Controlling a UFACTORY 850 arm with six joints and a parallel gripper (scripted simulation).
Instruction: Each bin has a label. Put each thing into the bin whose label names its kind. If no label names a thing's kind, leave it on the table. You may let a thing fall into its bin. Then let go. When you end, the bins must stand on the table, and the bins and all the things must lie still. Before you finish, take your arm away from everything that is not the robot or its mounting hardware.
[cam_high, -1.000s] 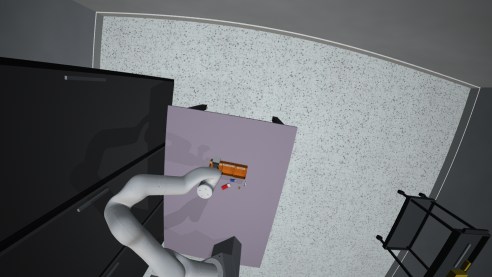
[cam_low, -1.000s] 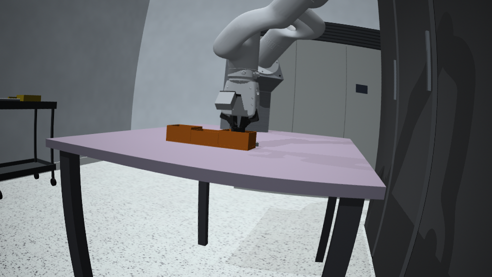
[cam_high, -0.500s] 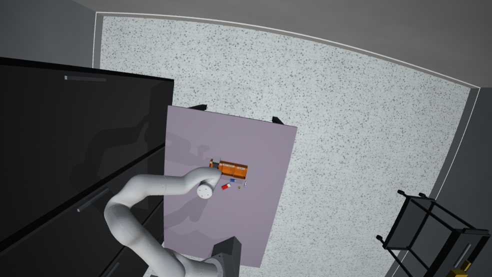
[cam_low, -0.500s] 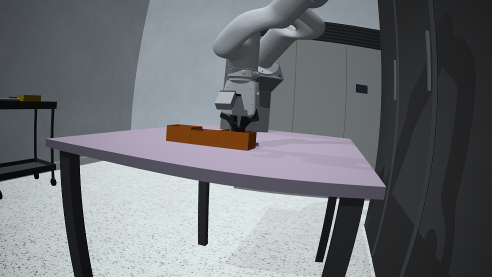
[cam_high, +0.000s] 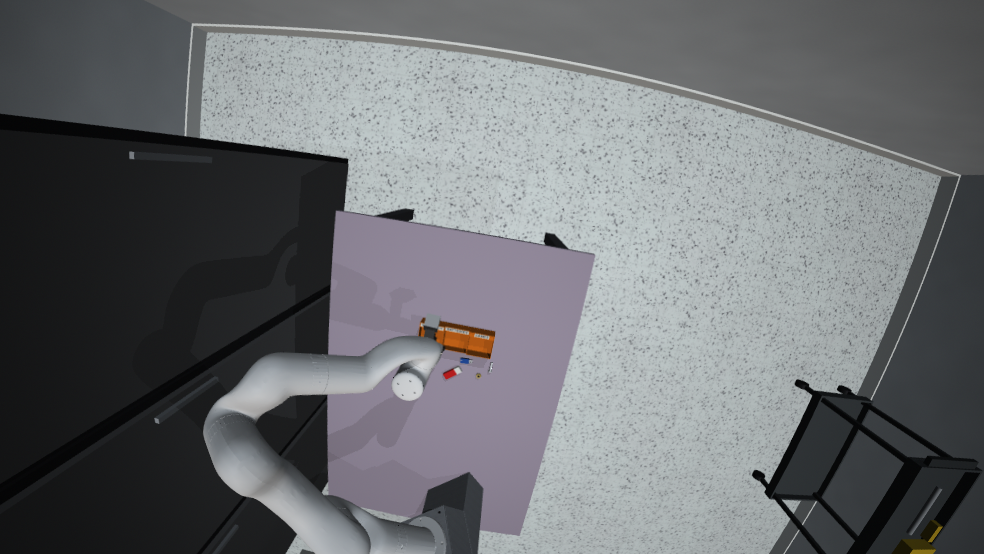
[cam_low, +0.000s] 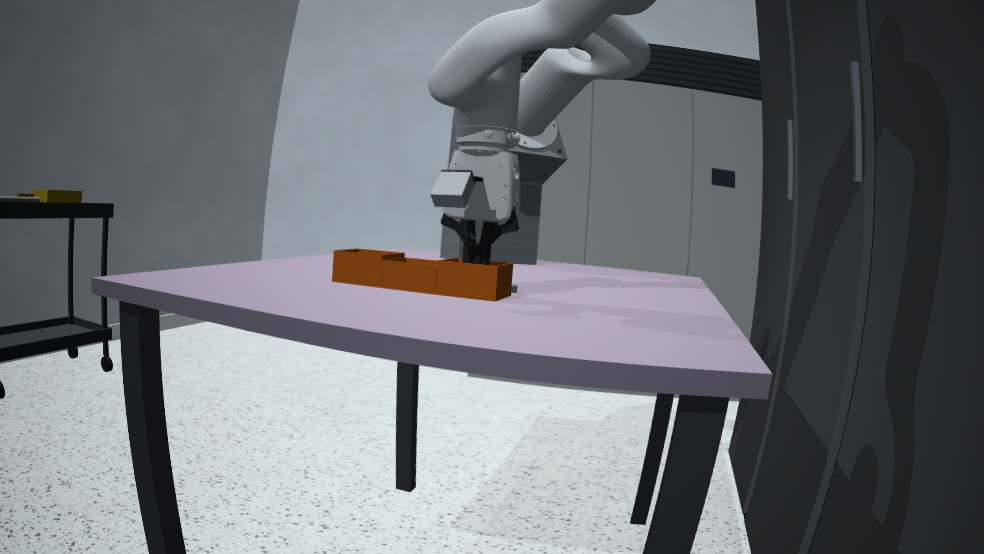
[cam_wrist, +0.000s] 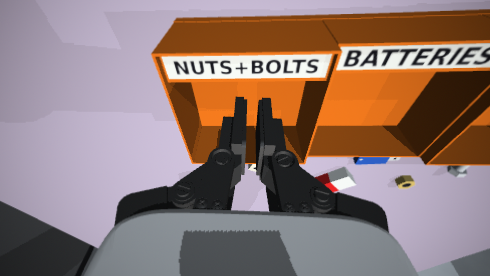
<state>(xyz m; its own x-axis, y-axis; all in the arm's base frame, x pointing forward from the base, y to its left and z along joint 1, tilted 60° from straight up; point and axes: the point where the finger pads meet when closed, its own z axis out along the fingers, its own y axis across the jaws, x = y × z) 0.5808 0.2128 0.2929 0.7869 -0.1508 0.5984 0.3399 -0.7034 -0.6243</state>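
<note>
My hand is 7 cm past the white domino, 5 cm to the left of it and 5 cm above it. The rest, counted from my hand: grey ridged part: 9 cm behind, 4 cm below, 1 cm to the right; then orange bins: 7 cm to the right, 4 cm ahead, 3 cm below; then blue USB stick: 15 cm to the right, 5 cm below, 1 cm behind.
</note>
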